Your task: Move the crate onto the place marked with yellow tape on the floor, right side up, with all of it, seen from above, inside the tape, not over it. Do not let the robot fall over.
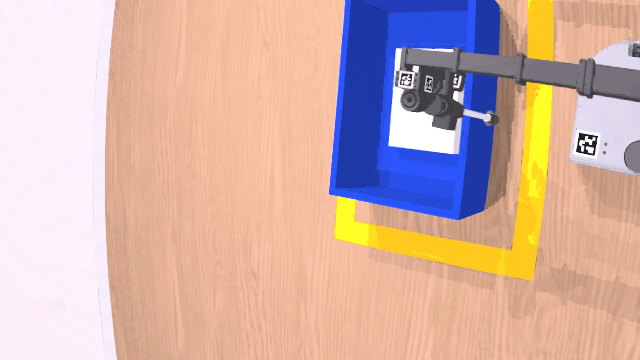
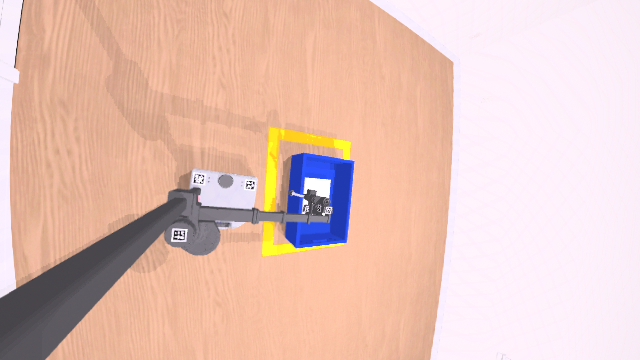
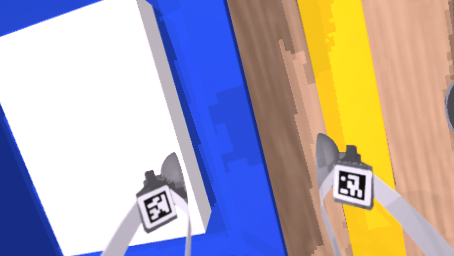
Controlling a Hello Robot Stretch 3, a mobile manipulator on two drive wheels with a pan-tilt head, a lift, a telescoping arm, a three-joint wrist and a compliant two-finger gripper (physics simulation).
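Frame: origin at the robot's base, x right, y ahead, z up, level; millimetres.
Where they show: gripper, fingertip midpoint: point(image 2: 298, 193); robot's base, link origin: point(image 1: 637, 155) point(image 2: 225, 180).
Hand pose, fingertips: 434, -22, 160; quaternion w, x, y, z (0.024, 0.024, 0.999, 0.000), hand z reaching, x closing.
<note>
Things, the pixels of their top centre, and the offset from my fingertips, as dx, dy, dz. "spot": a spot on its surface instead.
- blue crate, top centre: point(image 1: 399, 92) point(image 2: 327, 201) +190, -27, +60
- white block, top centre: point(image 1: 423, 98) point(image 2: 316, 198) +190, -27, -89
- yellow tape, surface spot: point(image 1: 535, 150) spot: -148, +63, -160
The blue crate point(image 1: 360, 100) point(image 2: 341, 200) point(image 3: 210, 75) is right side up, with a white block point(image 1: 425, 140) point(image 2: 317, 185) point(image 3: 75, 125) lying inside. The yellow tape point(image 1: 535, 150) point(image 2: 271, 175) point(image 3: 350, 60) shows on the robot's side of the crate, with floor between them, and at both ends. The crate hides most of the far strip, so I cannot tell whether it is over that strip. My gripper point(image 1: 492, 118) point(image 2: 292, 193) point(image 3: 247, 162) is open at the crate's near long wall, one finger on the inner side and one on the outer side, both apart from it.
My base point(image 2: 225, 197) point(image 1: 605, 120) stands outside the near tape strip. The telescoping arm point(image 1: 540, 70) point(image 2: 230, 214) reaches across that strip and over the crate. A pale wall point(image 1: 45, 150) point(image 2: 550, 150) stands beyond the far side of the crate, across a stretch of wooden floor.
</note>
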